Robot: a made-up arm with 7 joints. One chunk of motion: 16 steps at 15 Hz.
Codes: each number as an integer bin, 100 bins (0 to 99) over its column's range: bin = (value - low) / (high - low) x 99, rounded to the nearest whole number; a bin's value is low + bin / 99 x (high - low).
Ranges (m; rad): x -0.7..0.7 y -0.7..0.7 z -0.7..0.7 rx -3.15..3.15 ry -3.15..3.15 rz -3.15..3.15
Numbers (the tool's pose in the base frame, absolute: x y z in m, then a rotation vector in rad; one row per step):
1: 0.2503 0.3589 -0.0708 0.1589 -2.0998 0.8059
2: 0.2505 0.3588 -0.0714 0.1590 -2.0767 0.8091
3: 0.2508 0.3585 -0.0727 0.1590 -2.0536 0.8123
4: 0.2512 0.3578 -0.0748 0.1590 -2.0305 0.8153
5: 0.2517 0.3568 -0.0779 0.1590 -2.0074 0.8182
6: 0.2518 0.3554 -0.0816 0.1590 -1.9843 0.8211
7: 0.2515 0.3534 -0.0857 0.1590 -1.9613 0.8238
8: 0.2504 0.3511 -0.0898 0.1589 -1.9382 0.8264
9: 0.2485 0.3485 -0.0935 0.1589 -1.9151 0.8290
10: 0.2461 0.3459 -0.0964 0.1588 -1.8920 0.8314
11: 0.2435 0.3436 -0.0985 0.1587 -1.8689 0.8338
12: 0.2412 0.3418 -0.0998 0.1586 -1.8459 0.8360
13: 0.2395 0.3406 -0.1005 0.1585 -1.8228 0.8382
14: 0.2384 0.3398 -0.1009 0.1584 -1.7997 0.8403
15: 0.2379 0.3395 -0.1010 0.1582 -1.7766 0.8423
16: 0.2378 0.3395 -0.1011 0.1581 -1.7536 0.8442
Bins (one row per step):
1: 67 75 44 52 17 62
2: 67 75 44 52 17 62
3: 67 75 44 52 17 62
4: 67 75 44 52 18 62
5: 67 75 44 52 18 62
6: 67 75 44 52 18 62
7: 67 74 43 52 19 62
8: 67 74 43 52 19 62
9: 67 74 43 52 19 63
10: 67 74 43 52 20 63
11: 67 74 43 52 20 63
12: 67 74 42 52 20 63
13: 66 74 42 52 21 63
14: 66 74 42 52 21 63
15: 66 74 42 52 22 63
16: 66 74 42 52 22 63

